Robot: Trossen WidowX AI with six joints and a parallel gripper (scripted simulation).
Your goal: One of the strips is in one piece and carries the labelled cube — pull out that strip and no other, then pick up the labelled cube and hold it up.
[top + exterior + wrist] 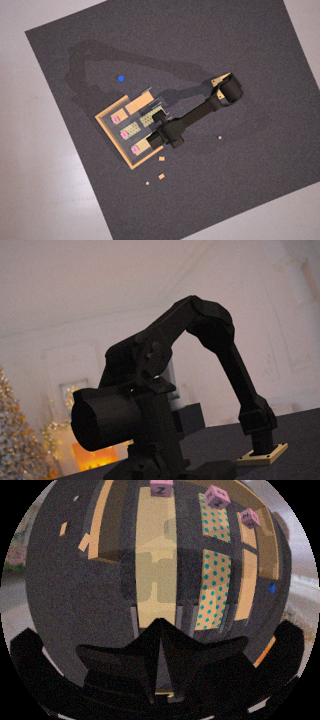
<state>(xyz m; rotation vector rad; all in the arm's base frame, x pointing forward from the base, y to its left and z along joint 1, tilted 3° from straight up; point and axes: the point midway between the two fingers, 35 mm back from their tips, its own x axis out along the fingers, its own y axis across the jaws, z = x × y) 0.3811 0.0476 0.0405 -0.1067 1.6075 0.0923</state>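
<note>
Right now the pale strip is 90 mm ahead of my gripper tip, 40 mm below it and 10 mm to the left of it. Also, from my gripper tip: blue disc: 340 mm to the right, 90 mm ahead, 40 mm below.
</note>
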